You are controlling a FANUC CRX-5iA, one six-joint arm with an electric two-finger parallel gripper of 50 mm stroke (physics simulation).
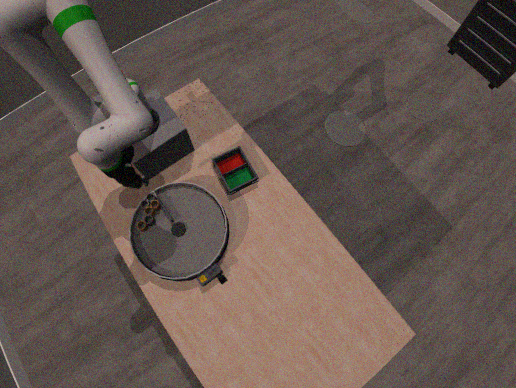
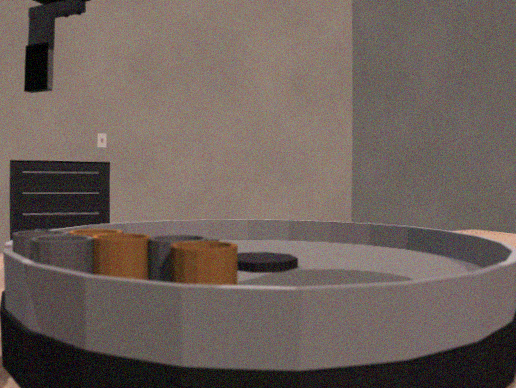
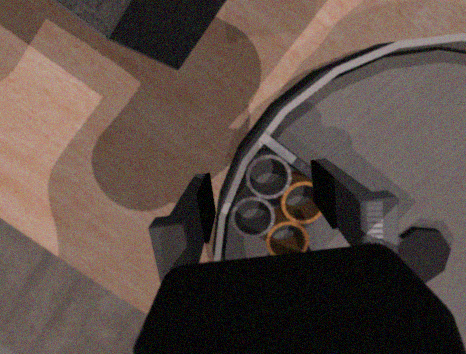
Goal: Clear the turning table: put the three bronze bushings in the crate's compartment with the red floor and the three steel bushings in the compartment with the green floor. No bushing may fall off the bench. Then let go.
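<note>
The turning table [image 1: 200,225] [image 2: 300,325] [image 3: 400,115] holds six upright bushings, bunched inside its rim beside a bar [image 1: 164,206] [image 3: 280,149]. Two steel bushings [image 3: 269,156] [image 3: 234,216] stand along the rim near the bar. Two bronze bushings [image 3: 282,202] [image 3: 288,222] stand inward of them. A third steel bushing [image 1: 149,220] and a third bronze bushing [image 1: 142,226] [image 2: 205,262] stand farther from the bar. The crate [image 1: 250,163] shows a bare red floor [image 1: 230,163] and green floor [image 1: 239,178]. My gripper [image 1: 145,182] [image 3: 262,187] is open and empty, high above the bushings' side of the table.
A dark hub [image 1: 178,229] [image 2: 267,262] [image 3: 425,252] rises at the turning table's centre. The robot's base block [image 1: 165,155] stands behind the turning table. A small box with a yellow mark [image 1: 203,278] sits at its front rim. The bench edge runs close along its left side.
</note>
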